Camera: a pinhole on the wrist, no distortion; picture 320 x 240 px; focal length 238.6 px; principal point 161.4 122.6 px. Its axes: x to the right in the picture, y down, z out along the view. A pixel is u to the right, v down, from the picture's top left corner.
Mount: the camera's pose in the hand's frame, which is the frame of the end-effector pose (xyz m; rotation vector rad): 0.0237 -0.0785 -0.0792 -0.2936 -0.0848 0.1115
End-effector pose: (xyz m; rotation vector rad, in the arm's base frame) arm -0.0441 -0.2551 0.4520 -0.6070 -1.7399 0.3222
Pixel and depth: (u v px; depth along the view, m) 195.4 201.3 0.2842
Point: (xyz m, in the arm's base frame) -0.1871 -0.1439 0.3808
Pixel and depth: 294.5 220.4 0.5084
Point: -0.3631 0.1583 0.3948
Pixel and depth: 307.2 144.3 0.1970
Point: -0.1685 -0.1686 0.5178
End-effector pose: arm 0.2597 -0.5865 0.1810 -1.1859 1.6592 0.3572
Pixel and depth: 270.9 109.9 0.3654
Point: 0.3976 -0.4532 -0.0836
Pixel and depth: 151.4 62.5 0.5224
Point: 0.5619 -0.2716 0.0314
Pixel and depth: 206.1 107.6 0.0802
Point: 0.3085 -0.6307 0.1722
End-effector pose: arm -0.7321 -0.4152 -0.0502 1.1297 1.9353 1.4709
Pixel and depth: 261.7 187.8 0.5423
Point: -0.4408 -0.0130 0.0670
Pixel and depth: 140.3 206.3 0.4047
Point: -0.4402 -0.3057 0.0135
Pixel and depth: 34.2 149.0 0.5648
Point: -0.1894 -0.4448 -0.1283
